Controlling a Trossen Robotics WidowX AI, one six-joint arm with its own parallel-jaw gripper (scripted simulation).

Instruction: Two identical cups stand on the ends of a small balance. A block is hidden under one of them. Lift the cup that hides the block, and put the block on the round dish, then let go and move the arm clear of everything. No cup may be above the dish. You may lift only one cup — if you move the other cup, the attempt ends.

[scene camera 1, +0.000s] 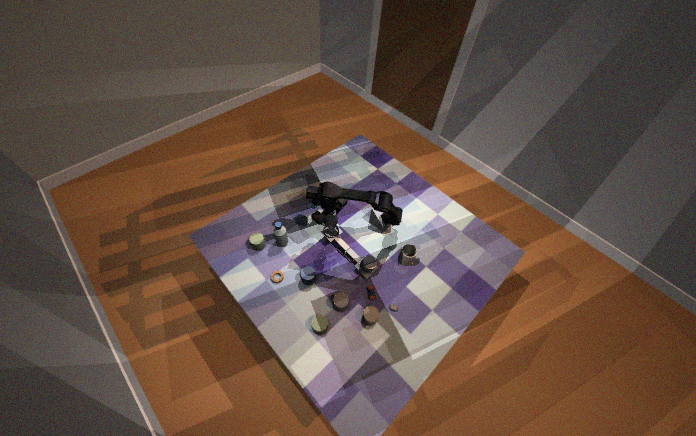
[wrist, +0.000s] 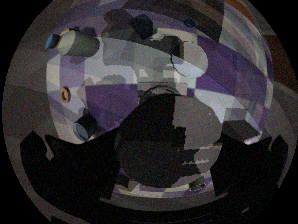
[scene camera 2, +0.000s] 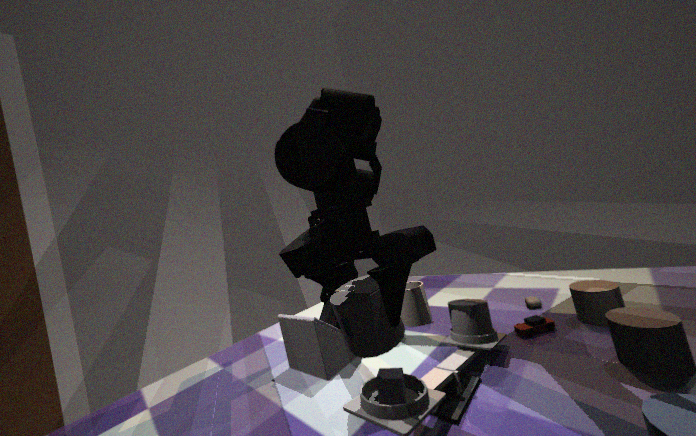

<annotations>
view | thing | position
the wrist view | my gripper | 166, 128
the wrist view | cup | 169, 140
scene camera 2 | my gripper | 370, 323
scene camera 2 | cup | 358, 305
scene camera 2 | cup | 469, 317
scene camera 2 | block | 390, 382
</annotations>
